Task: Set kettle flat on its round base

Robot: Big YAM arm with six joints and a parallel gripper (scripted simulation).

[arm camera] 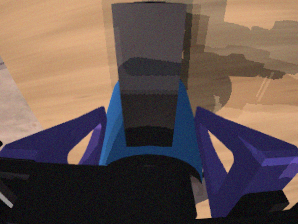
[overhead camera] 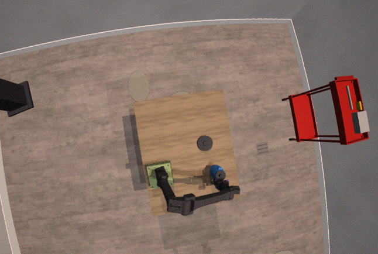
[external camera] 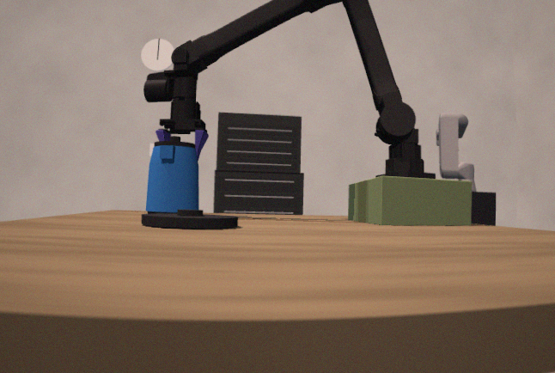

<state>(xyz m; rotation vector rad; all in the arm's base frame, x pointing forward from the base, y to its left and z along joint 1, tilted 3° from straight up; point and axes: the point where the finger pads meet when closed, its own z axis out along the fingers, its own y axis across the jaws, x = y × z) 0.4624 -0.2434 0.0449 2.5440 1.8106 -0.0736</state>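
My gripper is now 1 cm short of the blue kettle, 3 cm to the right of it and 5 cm above it. Round my hand: round black base (2 cm ahead, 35 cm to the left, 13 cm below).
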